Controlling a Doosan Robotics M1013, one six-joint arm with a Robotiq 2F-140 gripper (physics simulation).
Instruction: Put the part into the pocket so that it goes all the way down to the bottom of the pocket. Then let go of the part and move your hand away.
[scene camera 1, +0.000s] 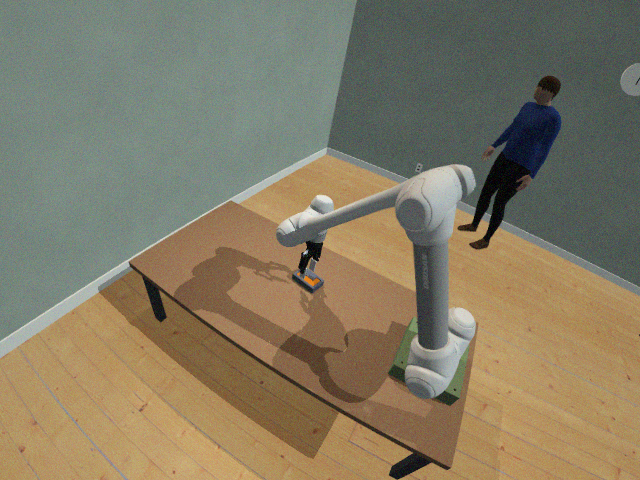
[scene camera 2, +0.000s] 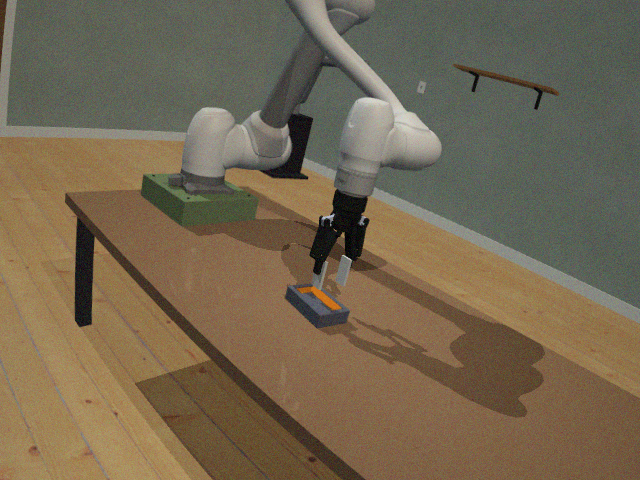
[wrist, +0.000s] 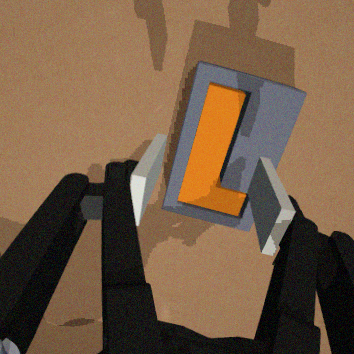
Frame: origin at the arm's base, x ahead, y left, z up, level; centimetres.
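Seen in the pictures: gripper, fingertip midpoint: (scene camera 1: 306, 273) (scene camera 2: 328, 285) (wrist: 208, 163); arm's base at its link origin: (scene camera 2: 200, 186).
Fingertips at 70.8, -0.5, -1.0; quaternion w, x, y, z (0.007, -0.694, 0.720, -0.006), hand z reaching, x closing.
Observation:
Pixels of each thing's top centre, then the offset from my fingertips to it, as dx, dy, dz. Level surfaces: height alone.
- orange L-shaped part at its top centre: (wrist: 224, 156) (scene camera 2: 318, 298) (scene camera 1: 308, 277) -0.5, -1.5, -3.6
- blue-grey block at its top centre: (wrist: 227, 156) (scene camera 2: 318, 297) (scene camera 1: 308, 277) -0.4, -1.7, -3.5
- brown table at its surface level: dz -7.1
The orange L-shaped part (scene camera 1: 311, 280) (scene camera 2: 327, 298) (wrist: 212, 135) lies level in the pocket of the blue-grey block (scene camera 1: 313, 289) (scene camera 2: 330, 318) (wrist: 276, 115). Its top is about level with the block's top or slightly below it; the pocket's bottom is hidden under it. A narrow dark gap shows along the part's inner side in the wrist view. My gripper (scene camera 1: 308, 269) (scene camera 2: 331, 280) (wrist: 208, 163) is open and empty. Its light grey finger pads stand wide apart, above the block and clear of the part.
The block stands on the brown table (scene camera 1: 248, 289) (scene camera 2: 232, 289). The arm's green base (scene camera 1: 403, 356) (scene camera 2: 217, 210) stands at one end of the table. A person in a blue sweater (scene camera 1: 532, 134) stands on the floor beyond the table. Arm shadows fall on the table.

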